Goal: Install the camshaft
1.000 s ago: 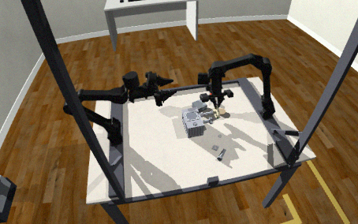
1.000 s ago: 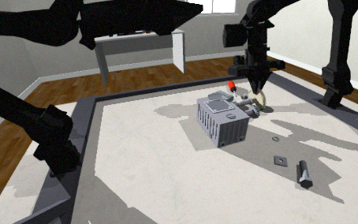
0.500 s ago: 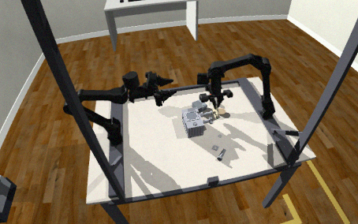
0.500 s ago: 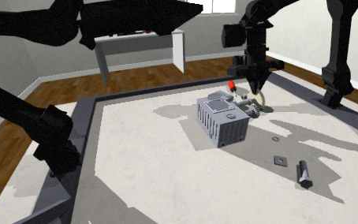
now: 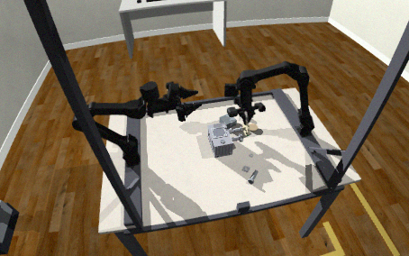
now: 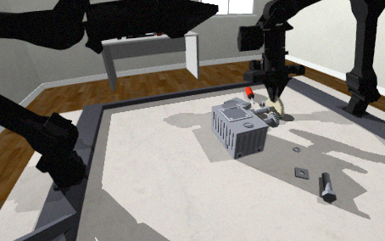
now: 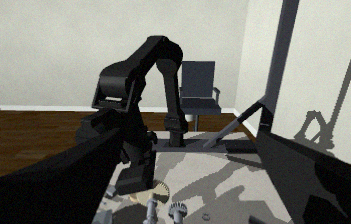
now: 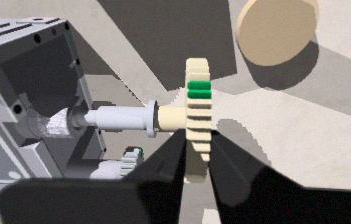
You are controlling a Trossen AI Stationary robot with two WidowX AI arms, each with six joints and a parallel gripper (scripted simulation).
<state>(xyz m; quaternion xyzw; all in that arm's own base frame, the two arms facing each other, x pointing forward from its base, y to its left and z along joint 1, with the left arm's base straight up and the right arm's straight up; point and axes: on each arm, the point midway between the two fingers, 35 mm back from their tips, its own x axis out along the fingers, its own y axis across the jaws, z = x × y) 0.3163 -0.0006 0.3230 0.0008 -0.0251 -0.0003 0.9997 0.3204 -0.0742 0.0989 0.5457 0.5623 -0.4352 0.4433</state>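
Right now the small crank gear is 70 mm behind my right hand, 60 mm below it and 40 mm to the left of it. Round my right hand: small block 110 mm below, 110 mm ahead, 60 mm to the right; then tan disc 110 mm below, 60 mm to the right, 40 mm ahead; then bolt 280 mm behind, 110 mm below, 50 mm to the left.
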